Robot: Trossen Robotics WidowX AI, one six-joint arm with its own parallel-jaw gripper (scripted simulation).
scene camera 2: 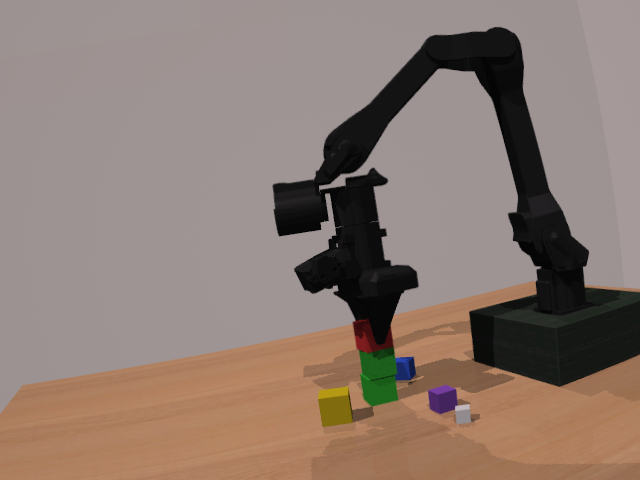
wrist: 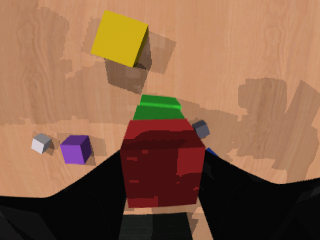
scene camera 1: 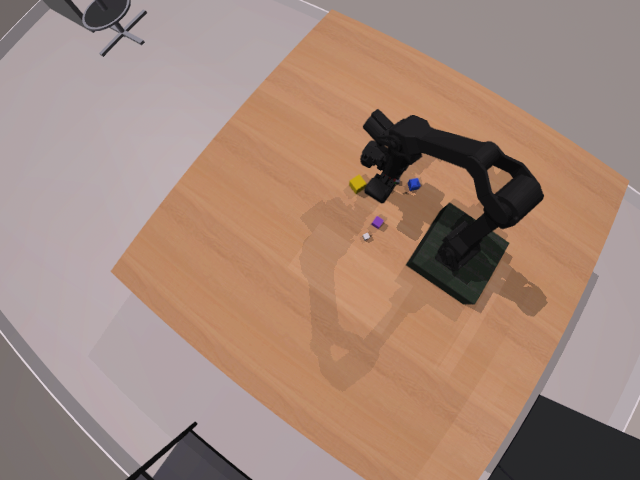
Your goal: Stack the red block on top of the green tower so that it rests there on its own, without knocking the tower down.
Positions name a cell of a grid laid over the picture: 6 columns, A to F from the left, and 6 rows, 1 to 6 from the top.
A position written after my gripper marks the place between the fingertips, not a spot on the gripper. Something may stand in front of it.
Observation:
I see my gripper (scene camera 2: D5), a red block (scene camera 2: D5), a yellow block (scene camera 2: D6) and a purple block (wrist: B4).
The red block is seen too in the wrist view (wrist: D5). The yellow block shows as well in the wrist view (wrist: C1). My gripper is seen too in the wrist view (wrist: C4) and in scene camera 1 (scene camera 1: D3).

